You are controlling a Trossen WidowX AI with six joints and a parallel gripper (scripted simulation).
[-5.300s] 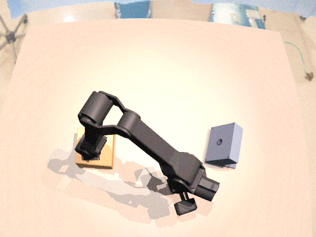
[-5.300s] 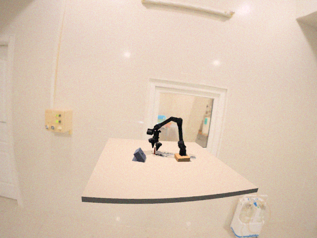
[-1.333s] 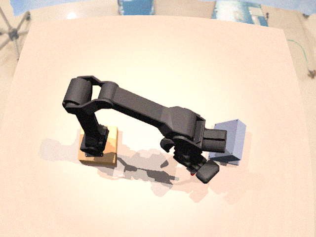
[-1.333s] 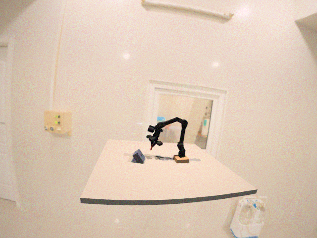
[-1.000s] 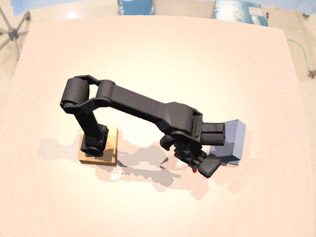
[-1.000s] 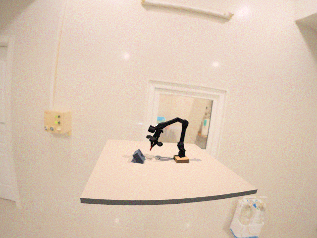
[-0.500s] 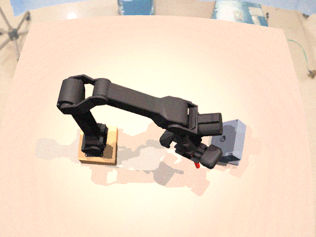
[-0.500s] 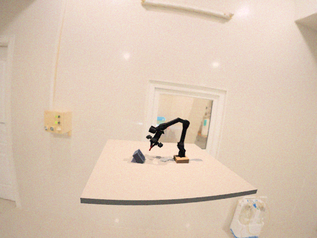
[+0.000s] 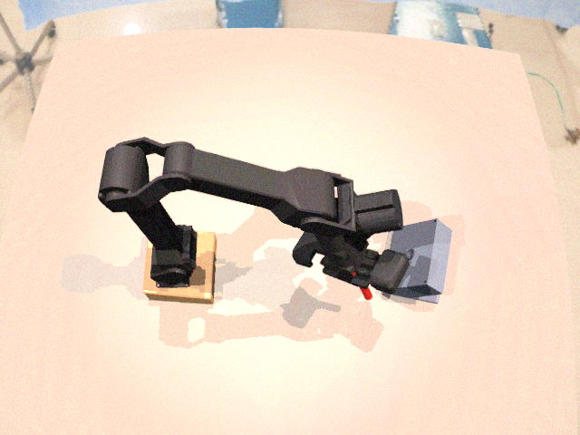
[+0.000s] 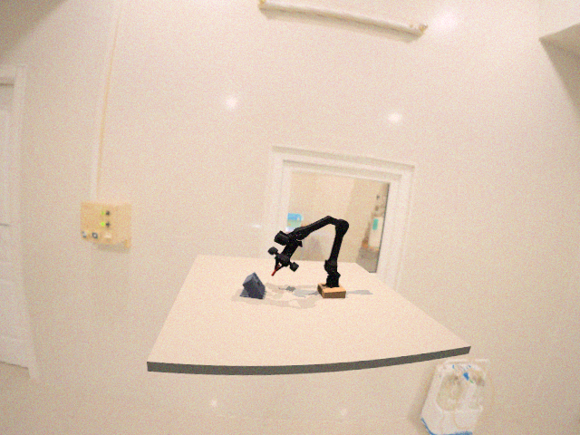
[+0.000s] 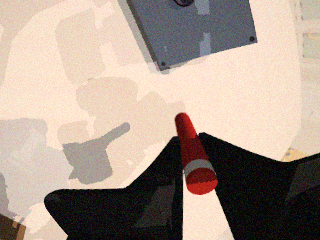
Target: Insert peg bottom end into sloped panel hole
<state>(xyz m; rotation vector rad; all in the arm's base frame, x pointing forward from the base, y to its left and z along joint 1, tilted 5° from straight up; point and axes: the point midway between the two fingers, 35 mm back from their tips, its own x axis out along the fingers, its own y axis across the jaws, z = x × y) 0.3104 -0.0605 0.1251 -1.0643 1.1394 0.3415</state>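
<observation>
The blue-grey sloped panel is 13 cm ahead of my gripper tip, 7 cm below it and 6 cm to the left of it. Also, from my gripper tip: red round peg (2 cm above, 1 cm behind).
</observation>
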